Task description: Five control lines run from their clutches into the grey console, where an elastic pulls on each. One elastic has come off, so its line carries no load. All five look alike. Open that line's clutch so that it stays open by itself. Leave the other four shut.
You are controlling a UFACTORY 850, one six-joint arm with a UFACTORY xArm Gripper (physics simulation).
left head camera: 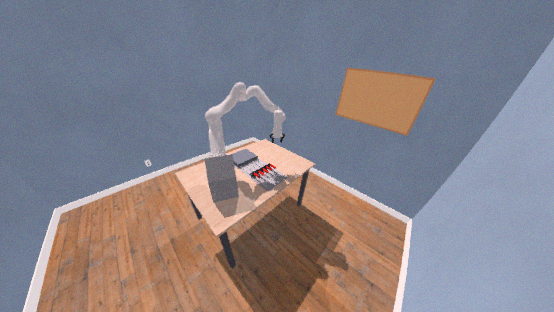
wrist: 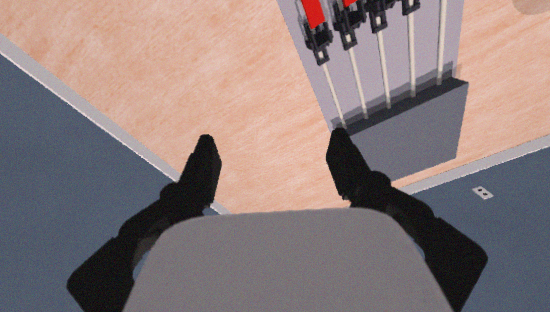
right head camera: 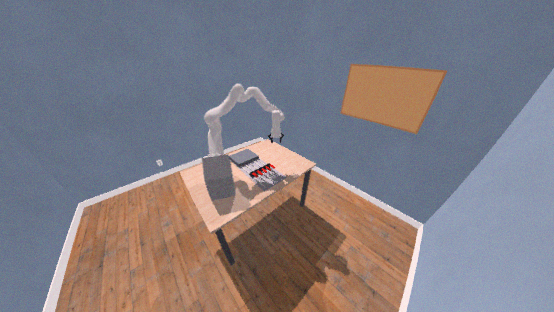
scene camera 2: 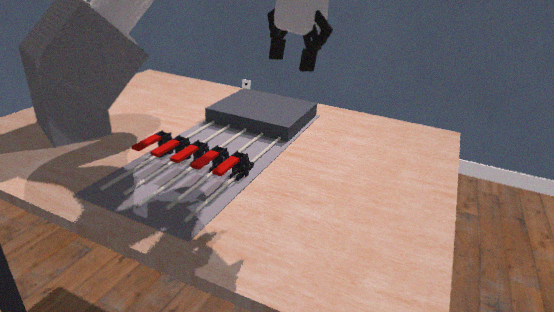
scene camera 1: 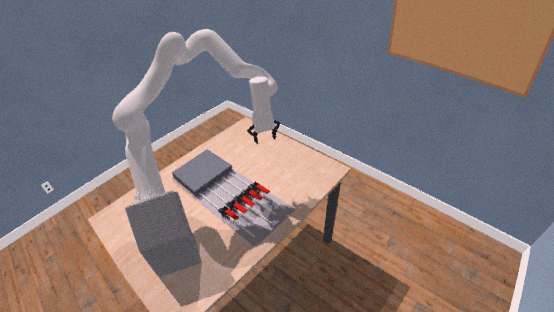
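Note:
The grey console is a flat block on a pale base plate. Several thin whitish lines run from it through black clutches with red levers. The nearest lever in scene camera 2 and the others beside it all lie low, pointing away from the console, and look alike. In the wrist view one red lever shows at the top edge. The elastics are hidden. My gripper is open and empty, high above the table, off to the console's side.
The wooden table bears the plate and the arm's big grey pedestal, which stands on the other side of the console from my gripper. The arm's shadow falls across the line ends. A cork board is on the wall.

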